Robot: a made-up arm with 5 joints. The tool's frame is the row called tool.
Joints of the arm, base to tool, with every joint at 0 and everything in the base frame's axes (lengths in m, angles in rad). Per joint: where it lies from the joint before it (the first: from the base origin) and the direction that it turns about. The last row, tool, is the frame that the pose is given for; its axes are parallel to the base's.
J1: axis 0 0 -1 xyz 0 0 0.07
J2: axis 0 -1 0 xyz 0.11 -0.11 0.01
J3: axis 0 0 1 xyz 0.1 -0.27 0
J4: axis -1 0 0 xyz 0 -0.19 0.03
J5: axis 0 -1 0 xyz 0.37 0.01 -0.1
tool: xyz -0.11 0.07 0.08
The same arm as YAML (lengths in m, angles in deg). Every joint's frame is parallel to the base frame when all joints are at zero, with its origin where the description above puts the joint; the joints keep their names.
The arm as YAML. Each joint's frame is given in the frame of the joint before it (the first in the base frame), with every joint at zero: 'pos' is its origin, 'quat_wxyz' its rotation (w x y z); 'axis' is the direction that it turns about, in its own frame. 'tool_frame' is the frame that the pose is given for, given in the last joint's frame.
length_unit: m
angle_unit: deg
joints:
  - joint: J1
    pos: [0.0, 0.0, 0.07]
    quat_wxyz: [1.0, 0.0, 0.0, 0.0]
    axis: [0.0, 0.0, -1.0]
  - joint: J2
    pos: [0.11, -0.11, 0.01]
    quat_wxyz: [1.0, 0.0, 0.0, 0.0]
    axis: [0.0, -1.0, 0.0]
  - joint: J3
    pos: [0.1, -0.27, 0.0]
    quat_wxyz: [1.0, 0.0, 0.0, 0.0]
    axis: [0.0, 0.0, 1.0]
  - joint: J4
    pos: [0.0, -0.19, 0.03]
    quat_wxyz: [1.0, 0.0, 0.0, 0.0]
    axis: [-1.0, 0.0, 0.0]
  - joint: J5
    pos: [0.37, 0.01, -0.1]
    quat_wxyz: [1.0, 0.0, 0.0, 0.0]
    axis: [0.0, -1.0, 0.0]
tool_frame:
  pos: [-0.11, 0.07, 0.08]
  quat_wxyz: [1.0, 0.0, 0.0, 0.0]

